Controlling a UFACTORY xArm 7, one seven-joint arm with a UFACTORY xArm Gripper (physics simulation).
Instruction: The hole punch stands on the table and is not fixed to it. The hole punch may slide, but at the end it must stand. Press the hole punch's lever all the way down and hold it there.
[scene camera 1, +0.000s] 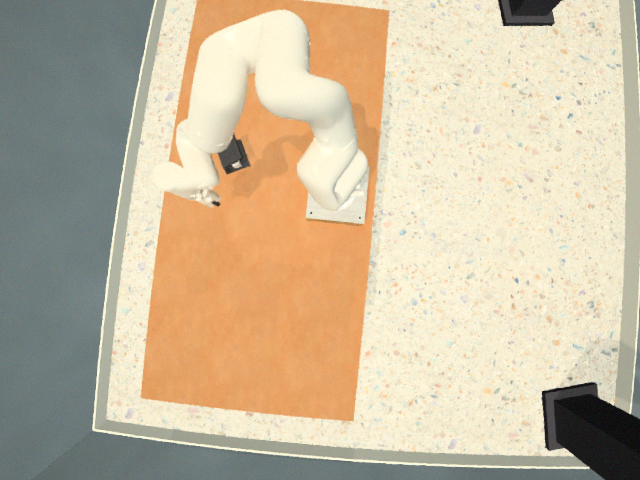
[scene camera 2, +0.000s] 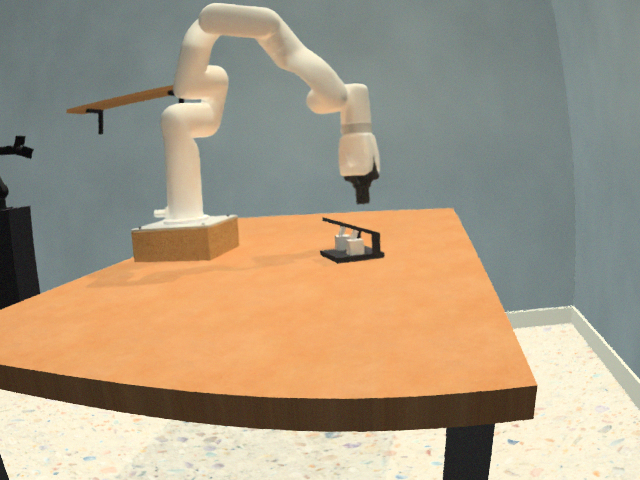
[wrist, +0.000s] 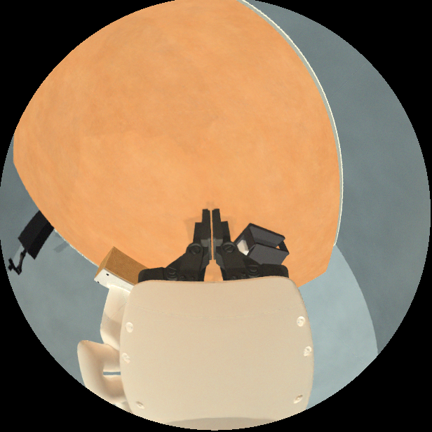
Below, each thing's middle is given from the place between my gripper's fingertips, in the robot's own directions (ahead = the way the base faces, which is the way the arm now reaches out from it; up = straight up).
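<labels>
There is the black hole punch (scene camera 2: 346, 250), and my hand is 50 mm above it, 190 mm to the left of it and 50 mm past it.
</labels>
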